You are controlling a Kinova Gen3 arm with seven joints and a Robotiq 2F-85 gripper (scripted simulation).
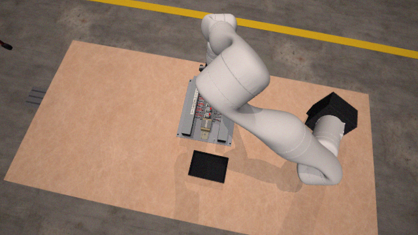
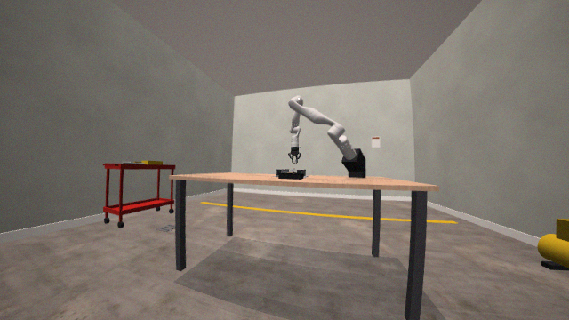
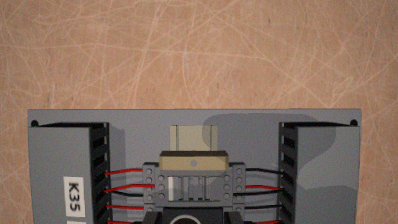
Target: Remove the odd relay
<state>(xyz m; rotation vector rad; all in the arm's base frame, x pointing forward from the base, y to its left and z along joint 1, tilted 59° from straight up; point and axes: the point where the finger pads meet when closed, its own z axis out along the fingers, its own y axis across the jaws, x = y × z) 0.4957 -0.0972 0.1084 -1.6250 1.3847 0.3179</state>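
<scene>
The dark relay lies 1 cm below my hand. The rest, counted from my hand: grey relay panel 4 cm behind, 10 cm to the left, 11 cm below; then black parts tray 17 cm behind, 34 cm to the left, 12 cm below.
</scene>
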